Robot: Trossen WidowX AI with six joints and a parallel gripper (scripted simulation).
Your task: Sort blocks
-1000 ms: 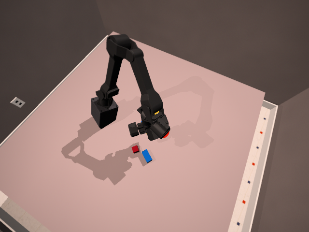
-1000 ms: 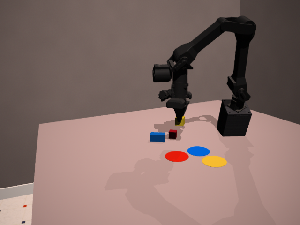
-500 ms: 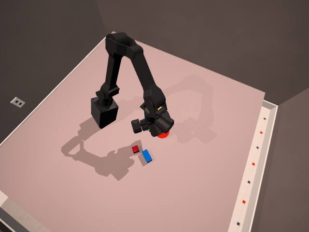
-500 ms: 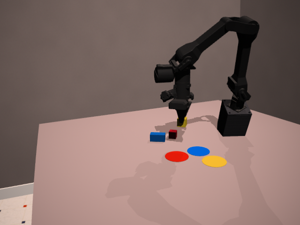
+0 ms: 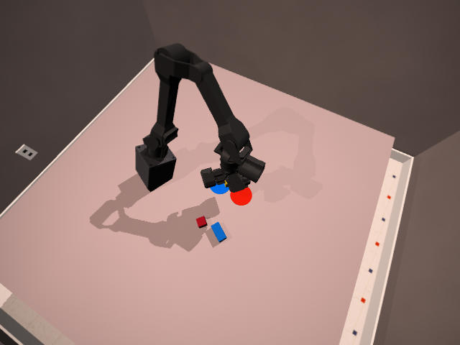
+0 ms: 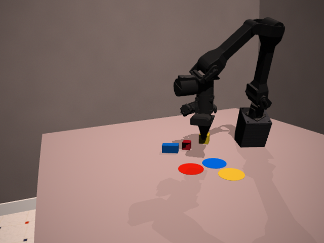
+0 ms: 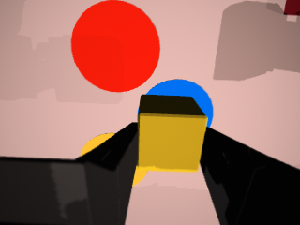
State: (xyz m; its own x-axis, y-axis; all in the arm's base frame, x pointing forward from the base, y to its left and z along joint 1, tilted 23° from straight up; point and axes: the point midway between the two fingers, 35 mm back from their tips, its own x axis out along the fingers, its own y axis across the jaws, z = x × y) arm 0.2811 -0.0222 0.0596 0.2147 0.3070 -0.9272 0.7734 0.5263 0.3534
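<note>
My gripper is now 14 cm above the yellow circle, 11 cm to the right of it and 3 cm past it. From my hand the other things lie so: blue circle 14 cm below, 4 cm behind, 1 cm to the left; yellow block 4 cm below; red circle 14 cm below, 6 cm ahead.
</note>
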